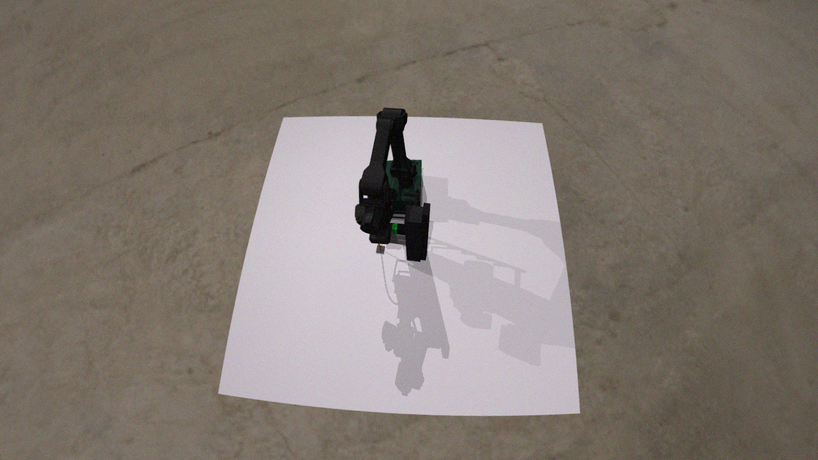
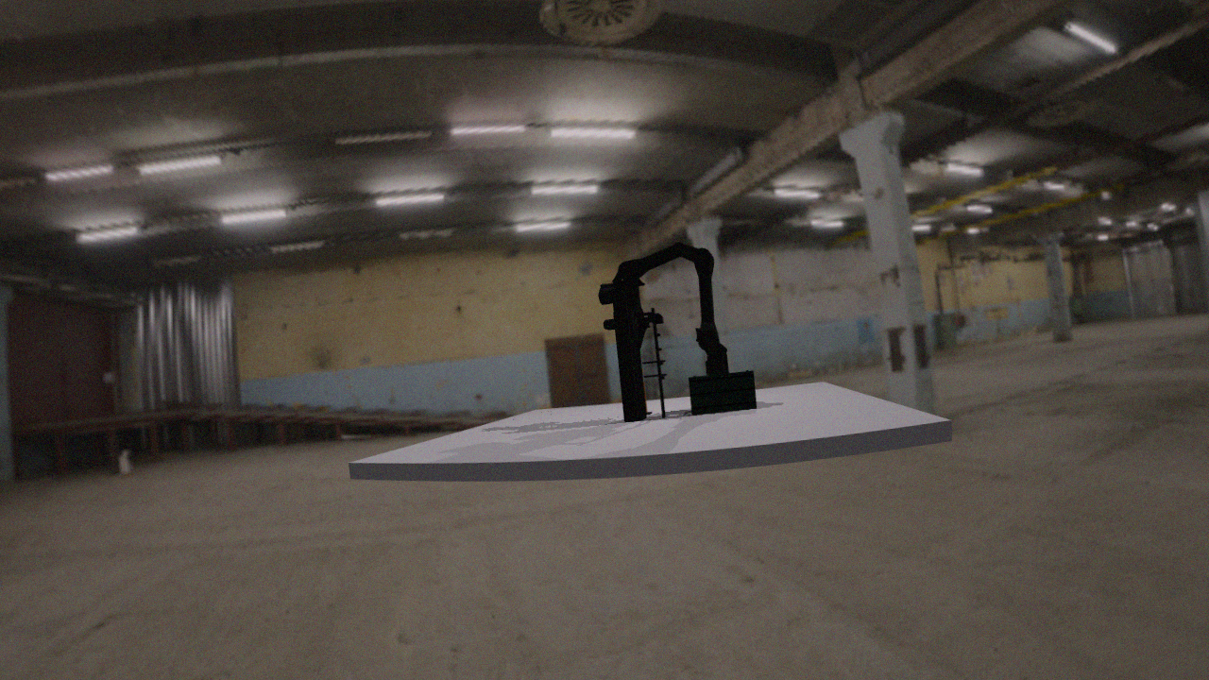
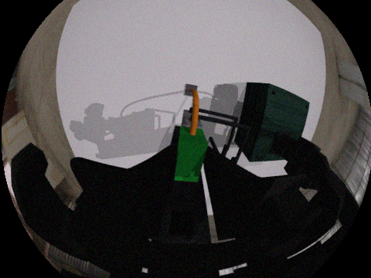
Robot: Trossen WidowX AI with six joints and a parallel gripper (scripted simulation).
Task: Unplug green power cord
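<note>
My gripper tip is 30 mm to the right of the green plug.
</note>
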